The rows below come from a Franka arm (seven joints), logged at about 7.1 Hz.
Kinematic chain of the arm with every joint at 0, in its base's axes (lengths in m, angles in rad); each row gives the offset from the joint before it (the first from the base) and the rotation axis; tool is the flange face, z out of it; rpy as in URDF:
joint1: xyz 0 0 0.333 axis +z
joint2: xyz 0 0 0 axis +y
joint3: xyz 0 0 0.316 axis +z
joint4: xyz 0.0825 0 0 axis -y
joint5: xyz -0.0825 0 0.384 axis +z
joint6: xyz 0 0 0 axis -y
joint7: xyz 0.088 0 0 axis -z
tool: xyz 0 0 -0.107 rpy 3.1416 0 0
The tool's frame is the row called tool.
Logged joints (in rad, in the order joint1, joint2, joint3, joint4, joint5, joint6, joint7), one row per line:
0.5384, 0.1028, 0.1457, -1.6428, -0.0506, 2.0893, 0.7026
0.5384, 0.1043, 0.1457, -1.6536, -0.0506, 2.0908, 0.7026
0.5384, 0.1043, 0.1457, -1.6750, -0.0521, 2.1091, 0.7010
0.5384, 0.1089, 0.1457, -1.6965, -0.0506, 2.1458, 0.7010
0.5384, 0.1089, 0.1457, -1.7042, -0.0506, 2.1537, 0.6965
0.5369, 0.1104, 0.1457, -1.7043, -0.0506, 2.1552, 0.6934
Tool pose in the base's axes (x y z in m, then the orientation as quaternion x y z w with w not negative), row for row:
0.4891, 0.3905, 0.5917, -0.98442, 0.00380, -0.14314, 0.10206
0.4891, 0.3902, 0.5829, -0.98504, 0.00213, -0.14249, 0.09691
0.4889, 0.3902, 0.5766, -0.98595, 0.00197, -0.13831, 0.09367
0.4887, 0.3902, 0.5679, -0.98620, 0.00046, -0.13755, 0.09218
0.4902, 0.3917, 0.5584, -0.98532, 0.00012, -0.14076, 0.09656
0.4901, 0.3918, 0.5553, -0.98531, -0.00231, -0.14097, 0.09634
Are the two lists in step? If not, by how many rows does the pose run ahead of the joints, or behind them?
The pose runs 1 row behind the joints: the pose in row i belongs to the joints in row i - 1.
